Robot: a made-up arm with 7 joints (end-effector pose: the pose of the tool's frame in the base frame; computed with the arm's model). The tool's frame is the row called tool.
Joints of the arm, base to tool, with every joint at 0 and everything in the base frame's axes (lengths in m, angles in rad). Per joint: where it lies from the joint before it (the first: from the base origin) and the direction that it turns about. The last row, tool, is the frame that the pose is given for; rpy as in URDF.
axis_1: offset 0 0 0.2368 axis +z
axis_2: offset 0 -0.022 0.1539 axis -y
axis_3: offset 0 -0.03 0.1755 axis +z
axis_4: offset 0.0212 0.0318 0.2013 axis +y
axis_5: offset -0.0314 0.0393 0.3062 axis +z
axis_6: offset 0 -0.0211 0.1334 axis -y
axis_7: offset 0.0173 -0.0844 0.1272 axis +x
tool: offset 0 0 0 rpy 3.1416 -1.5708 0
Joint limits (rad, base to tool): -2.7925..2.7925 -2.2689..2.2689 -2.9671..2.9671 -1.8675..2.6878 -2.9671..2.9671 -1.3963..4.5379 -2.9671..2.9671
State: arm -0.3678 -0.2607 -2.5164 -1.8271 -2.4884 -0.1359 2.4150
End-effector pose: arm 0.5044 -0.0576 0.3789 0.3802 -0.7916 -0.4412 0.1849
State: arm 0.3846 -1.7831 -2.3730 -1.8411 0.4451 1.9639 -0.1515
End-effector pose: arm 0.0282 0.2740 0.1646 0.0950 -0.8088 -0.2908 0.5022
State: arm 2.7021 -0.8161 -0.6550 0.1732 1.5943 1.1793 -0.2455
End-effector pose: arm -0.5609 0.4775 0.8905 -0.2223 -0.5160 0.1612 0.8114
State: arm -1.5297 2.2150 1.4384 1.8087 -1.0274 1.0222 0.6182
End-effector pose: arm 0.5108 0.3435 0.1164 0.1014 0.3652 0.2285 0.8968
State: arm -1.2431 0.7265 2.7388 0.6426 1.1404 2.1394 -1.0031
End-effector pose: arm -0.0780 0.6159 0.7546 -0.4146 -0.2476 -0.7186 0.5004
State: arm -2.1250 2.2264 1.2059 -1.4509 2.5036 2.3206 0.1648
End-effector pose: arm -0.1185 0.4260 -0.0976 -0.7785 -0.1717 0.0860 0.5975
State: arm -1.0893 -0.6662 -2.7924 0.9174 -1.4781 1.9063 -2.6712
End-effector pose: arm -0.1325 -0.4294 1.0888 -0.0977 -0.2787 0.5950 0.7475
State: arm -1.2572 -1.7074 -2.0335 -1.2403 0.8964 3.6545 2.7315
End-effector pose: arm 0.3140 -0.4565 0.1644 -0.2880 -0.0770 -0.0281 0.9541
